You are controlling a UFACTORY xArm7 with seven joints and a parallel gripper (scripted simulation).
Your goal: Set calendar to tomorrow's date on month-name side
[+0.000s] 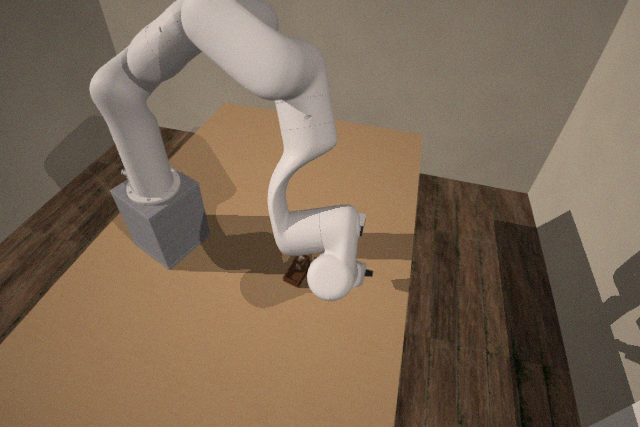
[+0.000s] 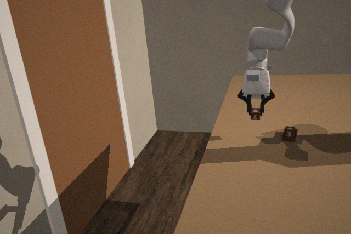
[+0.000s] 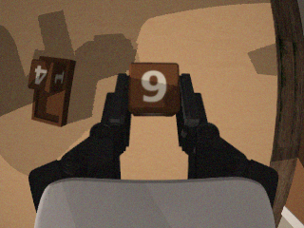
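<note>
Now: the digit cube 1 cm to the left of my hand and 1 cm below it. The rest, counted from my hand: brown calendar tray 12 cm behind, 9 cm below.
</note>
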